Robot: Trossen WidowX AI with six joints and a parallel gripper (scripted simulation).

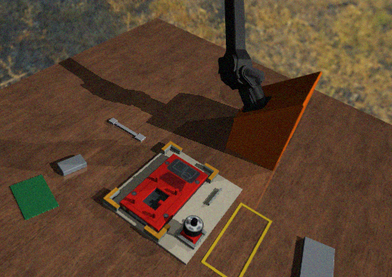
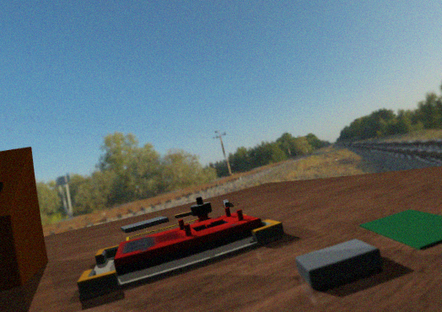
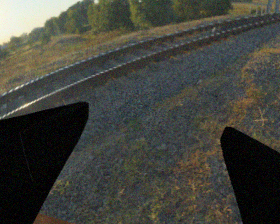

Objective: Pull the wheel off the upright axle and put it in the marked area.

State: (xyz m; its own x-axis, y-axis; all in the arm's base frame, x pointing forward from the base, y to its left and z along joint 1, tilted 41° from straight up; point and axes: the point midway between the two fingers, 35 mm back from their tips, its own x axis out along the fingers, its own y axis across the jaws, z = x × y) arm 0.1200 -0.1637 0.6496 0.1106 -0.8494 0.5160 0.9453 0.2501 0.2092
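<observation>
Right now my gripper tip is 620 mm to the right of the wheel, 470 mm above it and 230 mm short of it. The rest, counted from my gripper tip: black axle: 610 mm to the left, 470 mm below, 230 mm ahead; grey block: 500 mm below, 290 mm to the left, 240 mm ahead; green patch: 510 mm below, 350 mm ahead, 290 mm to the left.
</observation>
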